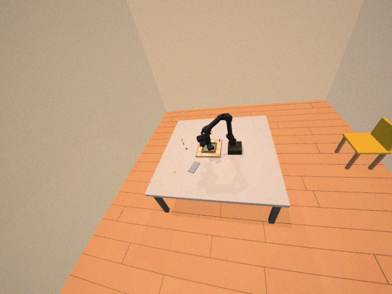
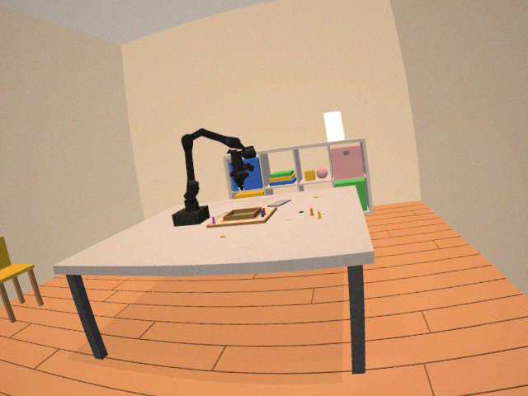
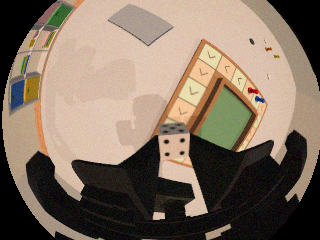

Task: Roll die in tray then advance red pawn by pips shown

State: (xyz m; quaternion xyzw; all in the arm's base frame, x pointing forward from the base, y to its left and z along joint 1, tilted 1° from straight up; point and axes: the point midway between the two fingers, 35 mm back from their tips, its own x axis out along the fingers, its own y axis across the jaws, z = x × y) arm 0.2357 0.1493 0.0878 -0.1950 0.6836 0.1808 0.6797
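My gripper tip is 160 mm to the left of the red pawn, 150 mm short of it and 90 mm above it. Also, from my gripper tip: green tray (140 mm to the right, 120 mm below, 30 mm ahead); then white die (right at my gripper tip); then grey card (160 mm ahead, 150 mm to the left, 120 mm below).
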